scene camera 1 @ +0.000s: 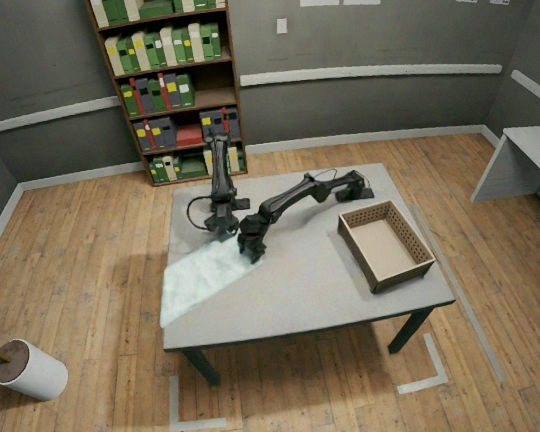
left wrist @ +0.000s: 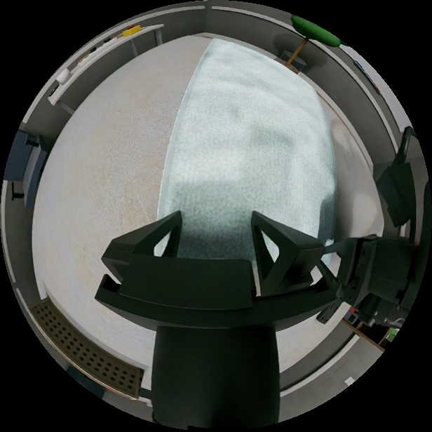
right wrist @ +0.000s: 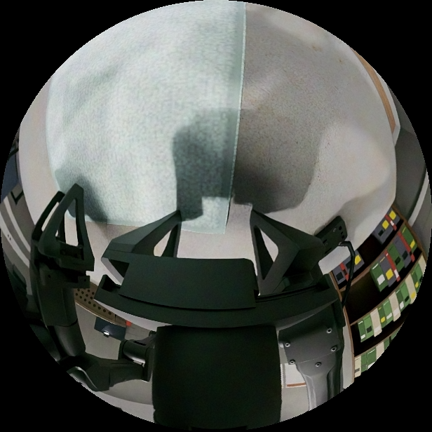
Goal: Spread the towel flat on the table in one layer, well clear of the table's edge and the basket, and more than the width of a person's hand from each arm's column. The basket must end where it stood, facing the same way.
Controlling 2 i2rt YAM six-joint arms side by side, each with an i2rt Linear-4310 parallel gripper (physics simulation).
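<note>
The pale mint towel (scene camera 1: pixel 205 275) (left wrist: pixel 240 125) (right wrist: pixel 140 100) lies low on the table (scene camera 1: pixel 300 300) as a slanting band with soft ripples. Its far end reaches the table's left edge in scene camera 1. Whether it is in one layer I cannot tell. My left gripper (scene camera 1: pixel 255 259) (left wrist: pixel 216 216) is open above the towel's near end. My right gripper (scene camera 1: pixel 229 234) (right wrist: pixel 215 215) is open at the towel's other near corner, which shows between and just ahead of its fingers in the right wrist view. The brown basket (scene camera 1: pixel 356 255) (left wrist: pixel 87 345) stands upright at the table's right.
My two forearms are close together near the grippers. The left arm's base (scene camera 1: pixel 350 194) stands near the table's back right, behind the basket. A bookcase (scene camera 1: pixel 233 75) stands behind the table. A white cylindrical bin (scene camera 1: pixel 45 372) stands on the floor at the lower left.
</note>
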